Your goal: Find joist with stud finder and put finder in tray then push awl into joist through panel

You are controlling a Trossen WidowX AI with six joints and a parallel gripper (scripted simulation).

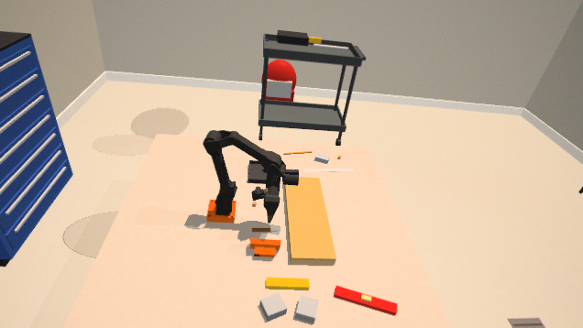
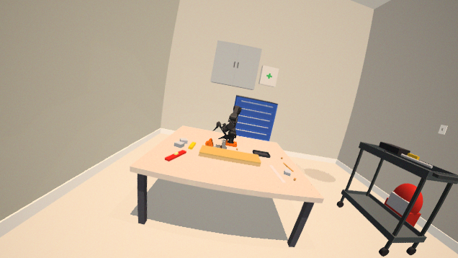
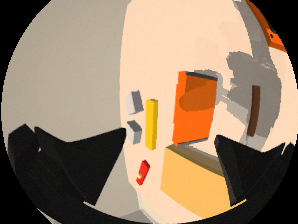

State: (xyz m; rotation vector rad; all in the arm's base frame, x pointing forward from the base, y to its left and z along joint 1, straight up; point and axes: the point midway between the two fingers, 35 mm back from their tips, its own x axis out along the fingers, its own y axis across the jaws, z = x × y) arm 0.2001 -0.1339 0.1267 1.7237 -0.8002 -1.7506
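The stud finder is 20 mm behind my gripper tip, 60 mm to the right of it and 110 mm below it. The rest, counted from my gripper tip: red level: 370 mm ahead, 250 mm to the right, 110 mm below; yellow bar: 80 mm ahead, 190 mm to the right, 120 mm below; awl: 10 mm ahead, 80 mm to the left, 120 mm below.
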